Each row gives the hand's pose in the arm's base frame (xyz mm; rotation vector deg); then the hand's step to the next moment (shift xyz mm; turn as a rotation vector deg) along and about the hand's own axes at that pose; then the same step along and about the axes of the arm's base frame.
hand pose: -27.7 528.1 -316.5 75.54 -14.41 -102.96
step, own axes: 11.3 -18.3 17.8 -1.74 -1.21 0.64
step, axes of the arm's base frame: -25.4 -2.9 -11.3 -1.07 1.80 0.71
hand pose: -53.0 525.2 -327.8 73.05 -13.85 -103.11
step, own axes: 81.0 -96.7 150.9 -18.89 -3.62 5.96
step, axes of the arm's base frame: -184.7 -51.8 -43.4 -5.55 14.34 13.00
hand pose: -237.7 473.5 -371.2 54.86 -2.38 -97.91
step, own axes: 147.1 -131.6 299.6 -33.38 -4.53 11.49
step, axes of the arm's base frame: -293.6 -198.9 54.3 -8.92 24.23 24.50
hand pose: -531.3 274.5 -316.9 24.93 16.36 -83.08
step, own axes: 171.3 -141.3 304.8 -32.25 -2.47 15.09
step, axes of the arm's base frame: -143.8 -299.0 179.2 -7.01 21.73 27.43
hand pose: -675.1 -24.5 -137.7 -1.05 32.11 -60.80
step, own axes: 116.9 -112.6 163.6 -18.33 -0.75 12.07
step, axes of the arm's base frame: 22.7 -194.1 122.2 -1.90 11.81 18.42
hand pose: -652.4 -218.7 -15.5 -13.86 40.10 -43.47
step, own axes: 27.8 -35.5 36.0 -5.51 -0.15 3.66
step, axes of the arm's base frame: 18.6 -46.3 29.0 -0.51 3.60 5.53
